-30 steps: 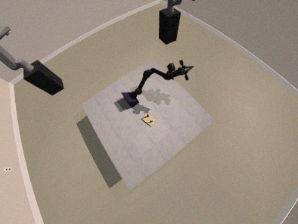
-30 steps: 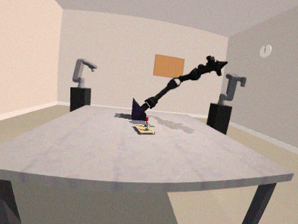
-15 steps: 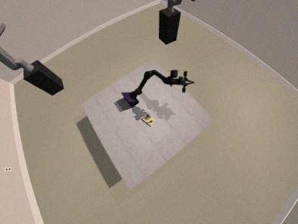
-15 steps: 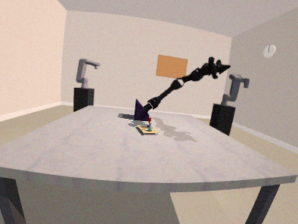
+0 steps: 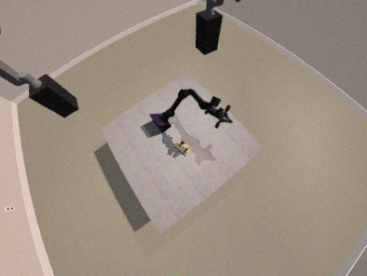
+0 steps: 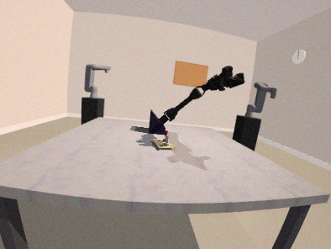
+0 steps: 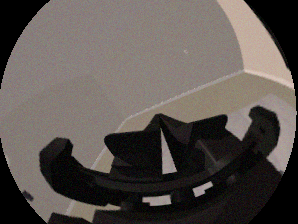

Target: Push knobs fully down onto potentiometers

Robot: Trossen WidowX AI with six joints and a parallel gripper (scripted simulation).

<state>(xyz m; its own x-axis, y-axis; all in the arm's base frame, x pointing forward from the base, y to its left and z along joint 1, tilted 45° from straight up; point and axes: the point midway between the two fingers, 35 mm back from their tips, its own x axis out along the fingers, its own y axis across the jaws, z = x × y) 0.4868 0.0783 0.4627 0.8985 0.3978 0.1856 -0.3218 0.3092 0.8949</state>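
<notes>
Now: the red knob 190 mm behind my gripper tip, 350 mm to the right of it and 350 mm below it.
</notes>
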